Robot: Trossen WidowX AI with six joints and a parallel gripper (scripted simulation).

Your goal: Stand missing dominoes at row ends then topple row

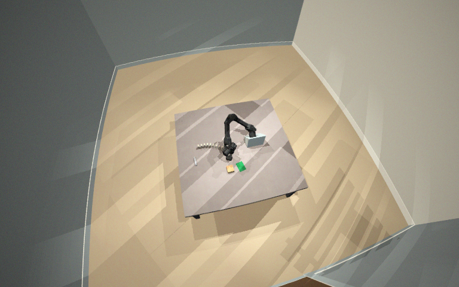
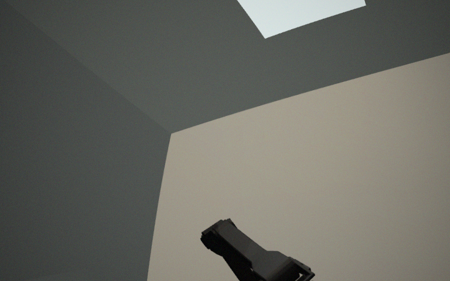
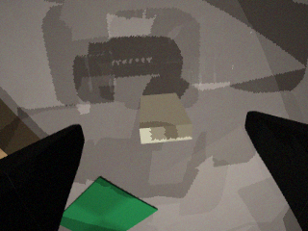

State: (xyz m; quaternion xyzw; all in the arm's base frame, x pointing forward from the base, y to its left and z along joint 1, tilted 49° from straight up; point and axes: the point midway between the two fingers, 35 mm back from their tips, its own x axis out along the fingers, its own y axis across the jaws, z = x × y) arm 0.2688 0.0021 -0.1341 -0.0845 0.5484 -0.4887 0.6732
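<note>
Now: the green flat tile 130 mm to the left of my gripper tip, 70 mm behind it and 40 mm below it.
</note>
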